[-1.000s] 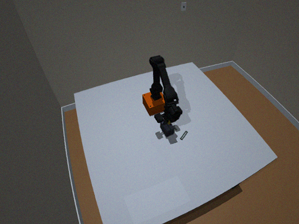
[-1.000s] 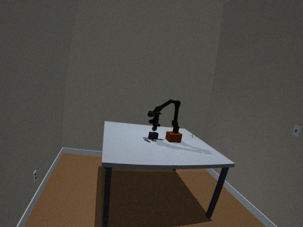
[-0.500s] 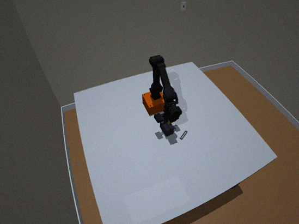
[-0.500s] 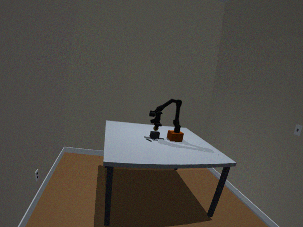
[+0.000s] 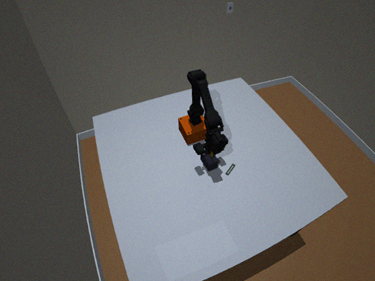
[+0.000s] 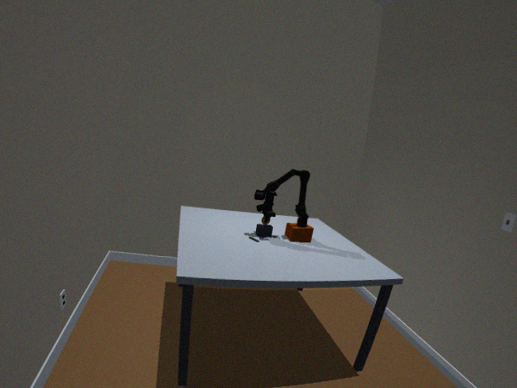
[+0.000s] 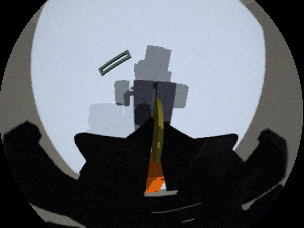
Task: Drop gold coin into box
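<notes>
The gold coin lies 20 mm above my gripper tip.
</notes>
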